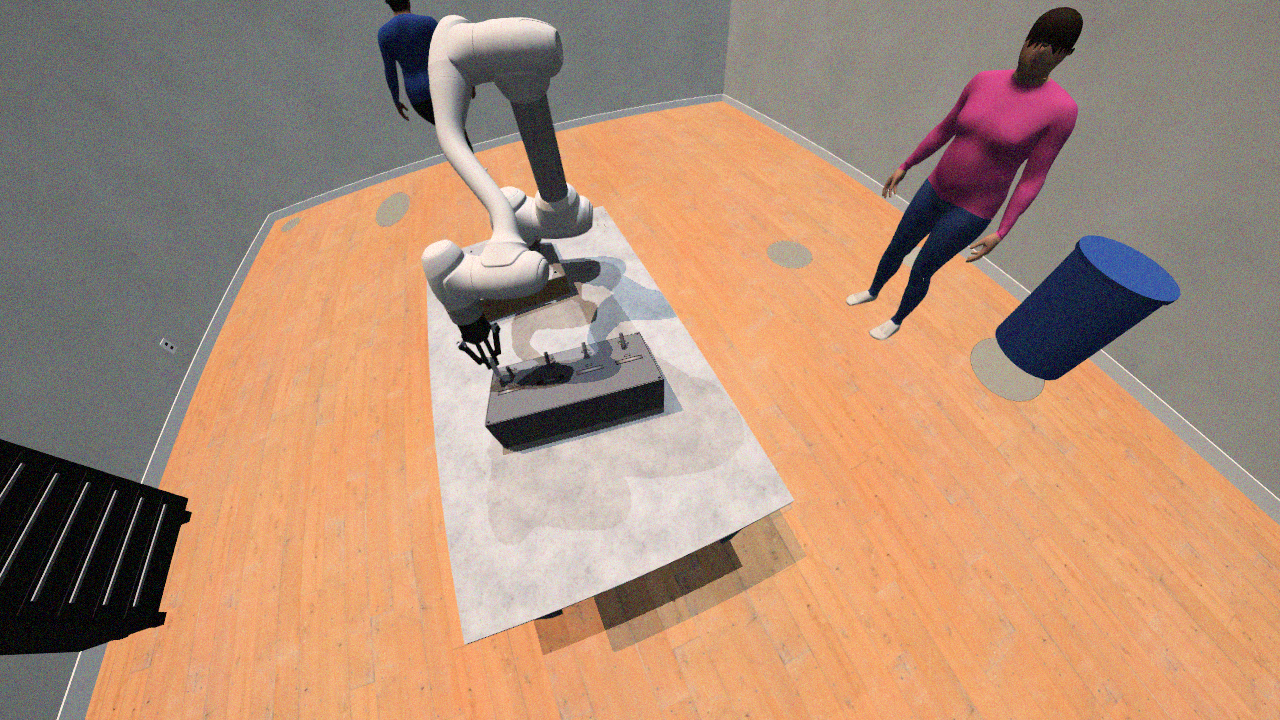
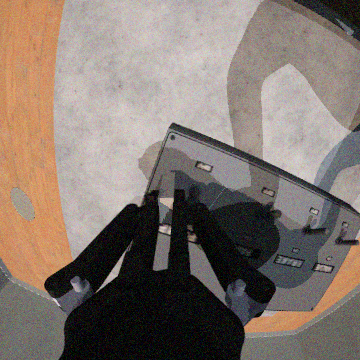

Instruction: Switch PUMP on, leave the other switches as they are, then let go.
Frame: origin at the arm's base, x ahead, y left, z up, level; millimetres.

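Seen in the pictures: gripper, fingertip midpoint: (image 1: 497,373) (image 2: 169,182).
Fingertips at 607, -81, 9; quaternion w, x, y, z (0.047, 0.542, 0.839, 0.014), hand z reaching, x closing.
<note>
Offsets run from my fingertips to a thing's top centre, as dx, dy, dz. "spot": to the spot under its first point. Level surfaces: height alone.
A dark grey switch box (image 1: 586,394) (image 2: 235,172) stands on the table, with a row of upright levers on its top. The lever at the gripper's end {spot: -26, +35, -34} (image 1: 511,370) is in shadow; its position is hard to tell. Farther along stand a second lever {-13, +161, +21} (image 1: 548,359) (image 2: 272,213), a third lever {-19, +281, +21} (image 1: 584,350) (image 2: 315,231) and a fourth lever {-25, +401, +21} (image 1: 623,341) (image 2: 346,242). The labels are too blurred to read, and PUMP cannot be picked out. My gripper (image 1: 496,374) (image 2: 169,182) is shut and empty, fingertips low at the end lever; contact cannot be told.
The pale table {dz -106} (image 1: 626,510) (image 2: 120,75) bears the box. A person in pink (image 1: 1011,147) and a blue barrel (image 1: 1074,317) stand to the right. A person in blue (image 1: 407,53) is behind the arm. A black slatted object (image 1: 89,546) is at the left.
</note>
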